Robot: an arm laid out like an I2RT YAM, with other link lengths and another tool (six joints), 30 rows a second.
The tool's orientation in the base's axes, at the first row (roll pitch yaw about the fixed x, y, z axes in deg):
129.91 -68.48 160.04
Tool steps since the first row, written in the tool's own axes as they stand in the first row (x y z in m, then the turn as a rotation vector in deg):
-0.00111 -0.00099 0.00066 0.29 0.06 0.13
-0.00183 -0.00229 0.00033 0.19 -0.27 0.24
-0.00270 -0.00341 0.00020 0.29 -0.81 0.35
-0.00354 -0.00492 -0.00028 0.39 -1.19 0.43
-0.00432 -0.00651 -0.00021 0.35 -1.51 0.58
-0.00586 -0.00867 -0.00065 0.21 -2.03 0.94
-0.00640 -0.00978 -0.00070 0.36 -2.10 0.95
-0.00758 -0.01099 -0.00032 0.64 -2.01 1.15
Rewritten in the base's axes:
-0.00070 0.00012 -0.00147 -0.09 0.18 0.26
-0.00151 -0.00075 -0.00242 -0.38 0.15 0.04
-0.00216 -0.00138 -0.00352 -0.93 0.07 -0.04
-0.00307 -0.00247 -0.00461 -1.32 0.02 -0.07
-0.00424 -0.00308 -0.00580 -1.64 0.04 -0.24
-0.00550 -0.00445 -0.00774 -2.16 0.17 -0.60
-0.00629 -0.00496 -0.00854 -2.28 0.17 -0.48
-0.00707 -0.00520 -0.01007 -2.35 0.42 -0.24

